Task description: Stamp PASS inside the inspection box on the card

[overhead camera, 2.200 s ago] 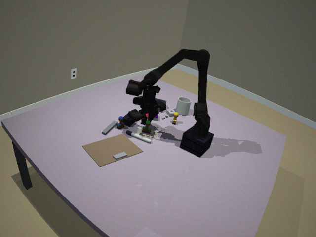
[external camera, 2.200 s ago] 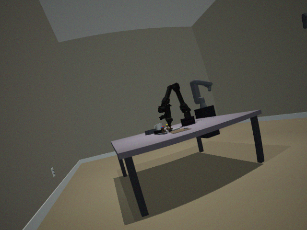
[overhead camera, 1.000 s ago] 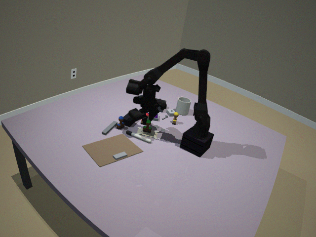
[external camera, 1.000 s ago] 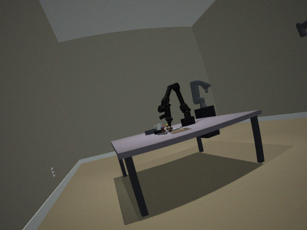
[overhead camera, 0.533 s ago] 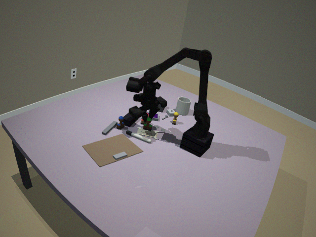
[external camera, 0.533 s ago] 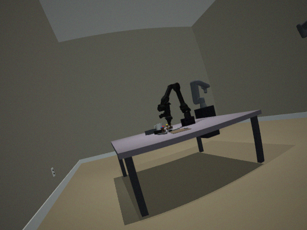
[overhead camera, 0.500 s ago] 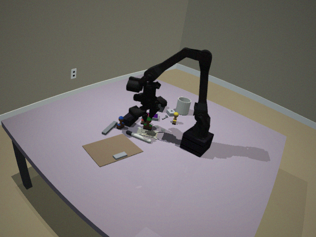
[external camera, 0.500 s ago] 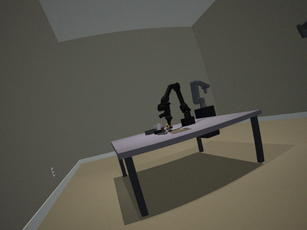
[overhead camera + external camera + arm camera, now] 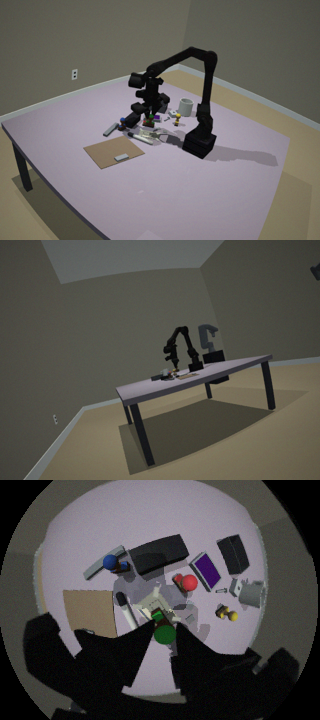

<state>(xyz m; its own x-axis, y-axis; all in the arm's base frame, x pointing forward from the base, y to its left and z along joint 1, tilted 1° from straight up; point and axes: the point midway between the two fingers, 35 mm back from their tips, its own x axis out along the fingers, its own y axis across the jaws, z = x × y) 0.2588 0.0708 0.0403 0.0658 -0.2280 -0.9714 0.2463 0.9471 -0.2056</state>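
My gripper tip is 26 cm to the left of the dark tray, 14 cm short of it and 7 cm above it. Also, from my gripper tip: red-knobbed stamp: 7 cm below, 5 cm to the right, 5 cm ahead; then green stamp: 2 cm below, 1 cm behind; then cream card: 9 cm below, 2 cm behind, 1 cm to the left.
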